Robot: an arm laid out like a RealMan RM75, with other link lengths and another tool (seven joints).
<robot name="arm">
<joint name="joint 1" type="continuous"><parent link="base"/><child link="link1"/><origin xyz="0 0 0.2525" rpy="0 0 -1.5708"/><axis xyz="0 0 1"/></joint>
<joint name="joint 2" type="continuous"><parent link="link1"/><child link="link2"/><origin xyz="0 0 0" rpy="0 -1.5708 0"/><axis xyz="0 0 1"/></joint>
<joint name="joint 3" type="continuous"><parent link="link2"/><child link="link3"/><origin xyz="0.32 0 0" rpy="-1.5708 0 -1.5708"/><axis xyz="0 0 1"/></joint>
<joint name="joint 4" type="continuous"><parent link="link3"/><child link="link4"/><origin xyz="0 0 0" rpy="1.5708 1.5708 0"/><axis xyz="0 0 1"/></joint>
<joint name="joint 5" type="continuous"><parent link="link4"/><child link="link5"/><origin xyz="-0.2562 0 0" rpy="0 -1.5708 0"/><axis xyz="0 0 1"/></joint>
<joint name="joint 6" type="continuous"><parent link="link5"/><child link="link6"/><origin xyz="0 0 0" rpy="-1.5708 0 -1.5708"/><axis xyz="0 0 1"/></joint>
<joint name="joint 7" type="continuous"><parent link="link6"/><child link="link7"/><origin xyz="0 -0.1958 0" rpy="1.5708 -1.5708 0"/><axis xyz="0 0 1"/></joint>
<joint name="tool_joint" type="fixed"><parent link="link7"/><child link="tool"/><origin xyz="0.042 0.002 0.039" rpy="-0.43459 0 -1.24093"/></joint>
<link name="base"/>
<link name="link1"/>
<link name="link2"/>
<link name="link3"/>
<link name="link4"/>
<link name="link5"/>
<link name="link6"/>
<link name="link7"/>
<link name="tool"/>
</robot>
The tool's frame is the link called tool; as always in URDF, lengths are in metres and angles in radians. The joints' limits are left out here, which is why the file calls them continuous.
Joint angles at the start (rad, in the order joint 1, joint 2, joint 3, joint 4, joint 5, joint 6, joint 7):
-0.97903 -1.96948 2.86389 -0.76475 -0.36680 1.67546 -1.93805
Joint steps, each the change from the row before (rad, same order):
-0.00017 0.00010 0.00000 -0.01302 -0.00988 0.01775 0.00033
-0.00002 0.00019 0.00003 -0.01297 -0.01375 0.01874 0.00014
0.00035 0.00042 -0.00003 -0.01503 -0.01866 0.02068 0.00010
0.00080 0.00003 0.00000 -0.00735 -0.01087 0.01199 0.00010
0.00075 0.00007 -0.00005 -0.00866 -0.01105 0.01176 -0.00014
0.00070 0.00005 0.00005 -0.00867 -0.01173 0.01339 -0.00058
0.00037 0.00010 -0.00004 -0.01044 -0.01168 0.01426 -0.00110
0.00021 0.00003 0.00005 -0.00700 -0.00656 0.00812 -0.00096
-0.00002 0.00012 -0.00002 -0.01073 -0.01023 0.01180 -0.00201
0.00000 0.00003 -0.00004 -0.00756 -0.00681 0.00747 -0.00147
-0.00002 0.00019 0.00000 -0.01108 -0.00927 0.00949 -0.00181
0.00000 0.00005 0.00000 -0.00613 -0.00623 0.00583 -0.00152
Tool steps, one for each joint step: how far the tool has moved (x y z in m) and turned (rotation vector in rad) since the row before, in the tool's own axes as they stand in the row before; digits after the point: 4 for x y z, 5 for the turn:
0.0032 0.0031 -0.0023 -0.00598 0.00560 0.00959
0.0040 0.0035 -0.0023 -0.00705 0.00866 0.01162
0.0051 0.0039 -0.0030 -0.00692 0.01205 0.01513
0.0025 0.0024 -0.0014 -0.00513 0.00714 0.00799
0.0027 0.0023 -0.0018 -0.00372 0.00702 0.00854
0.0029 0.0027 -0.0016 -0.00548 0.00742 0.00873
0.0032 0.0028 -0.0019 -0.00493 0.00701 0.00930
0.0019 0.0015 -0.0013 -0.00192 0.00364 0.00540
0.0031 0.0022 -0.0019 -0.00249 0.00586 0.00831
0.0021 0.0014 -0.0013 -0.00095 0.00380 0.00561
0.0029 0.0017 -0.0021 0.00012 0.00471 0.00832
0.0019 0.0011 -0.0011 -0.00063 0.00359 0.00483

